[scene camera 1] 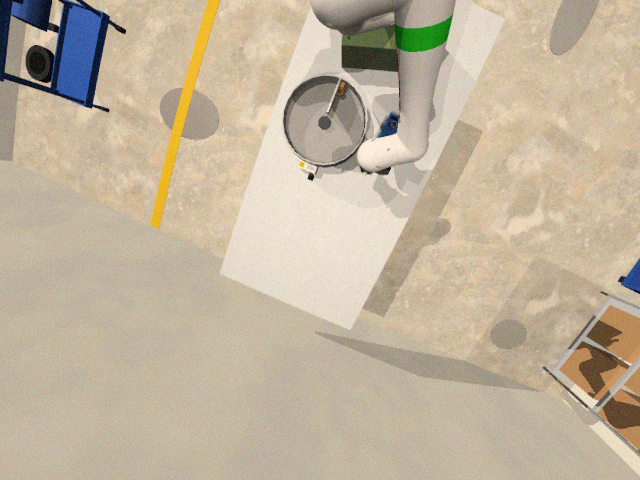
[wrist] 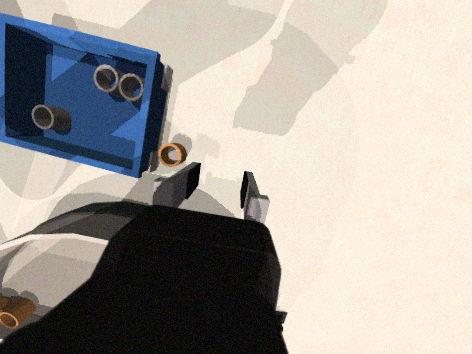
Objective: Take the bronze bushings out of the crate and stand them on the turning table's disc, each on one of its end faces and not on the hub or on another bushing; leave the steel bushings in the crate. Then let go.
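Places are measured from the arm's base along level axes (x ahead, y left, z up), in millimetres.
Where they show: gripper, fingertip midpoint: [wrist: 221, 178].
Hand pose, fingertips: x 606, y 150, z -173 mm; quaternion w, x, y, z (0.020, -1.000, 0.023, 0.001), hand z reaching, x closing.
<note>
Things, the pixels of their top centre, and the offset from my fingertips. "pt": a spot on its surface instead.
- blue crate, middle of its top: [wrist: 70, 99] [scene camera 1: 394, 136] dz -52, dx -192, dy +59 mm
- apart, middle of its top: [wrist: 42, 117] dz -71, dx -253, dy +35 mm
- bronze bushing, middle of its top: [wrist: 169, 155] dz -76, dx -79, dy +4 mm
- turning table's disc, middle of its top: [scene camera 1: 324, 122] dz -41, dx -145, dy -298 mm
- turning table's raised rim, surface spot: [scene camera 1: 284, 121] pt dz -38, dx -89, dy -495 mm
- dark hub, middle of its top: [scene camera 1: 324, 122] dz -41, dx -145, dy -298 mm
- bar, surface spot: [scene camera 1: 333, 97] pt dz -10, dx -259, dy -289 mm
- small white-yellow device, surface spot: [scene camera 1: 307, 167] pt dz -43, dx +92, dy -311 mm
The blue crate [scene camera 1: 385, 132] [wrist: 70, 157] holds three steel bushings: two upright side by side [wrist: 95, 80] [wrist: 131, 99] in a corner, one apart [wrist: 61, 120]. A bronze bushing [wrist: 161, 154] stands outside the crate, on the table close to its end wall. More bronze bushings [scene camera 1: 341, 88] [wrist: 24, 309] are on the turning table's disc [scene camera 1: 310, 142], near the rim beside a thin bar; their exact number is unclear. My gripper [wrist: 221, 178] is open and empty above the table, beside the crate; the bronze bushing is off its left finger. In the scene view the wrist hides the fingers.
The turning table's raised rim [scene camera 1: 284, 121] surrounds the disc, with a dark hub [scene camera 1: 324, 122] and a bar [scene camera 1: 333, 97] reaching from the hub side to the rim. A small white-yellow device [scene camera 1: 307, 167] sits at the rim. A green box [scene camera 1: 369, 57] stands behind.
</note>
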